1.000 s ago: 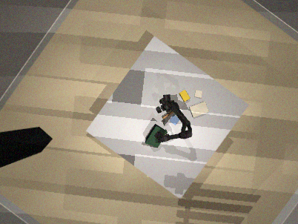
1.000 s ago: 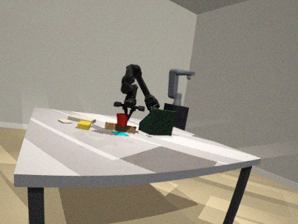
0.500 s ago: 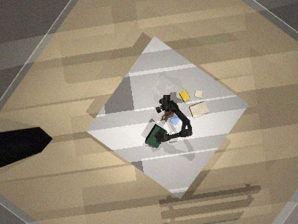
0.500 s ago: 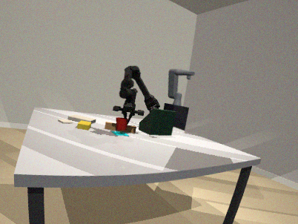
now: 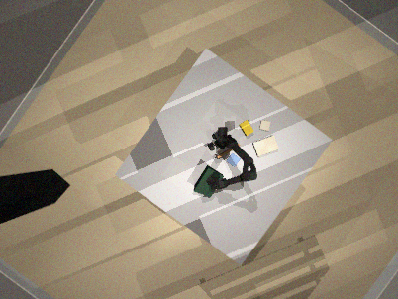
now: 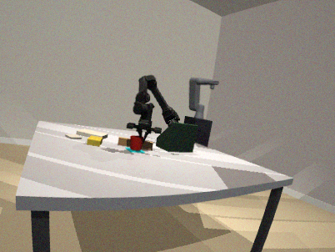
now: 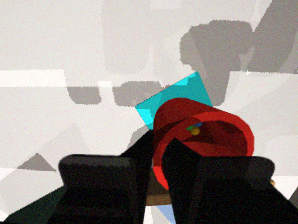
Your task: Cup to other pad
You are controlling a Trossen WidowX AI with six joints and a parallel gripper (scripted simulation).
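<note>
Right now the cyan pad is 5 cm below my gripper tip, 3 cm ahead of it and 1 cm to the right of it. From my gripper tip the other things lie so: red cup (3 cm ahead, 2 cm to the right); then pale blue pad (19 cm to the right, 5 cm below, 2 cm behind); then wooden bar (10 cm to the right, 3 cm below).
</note>
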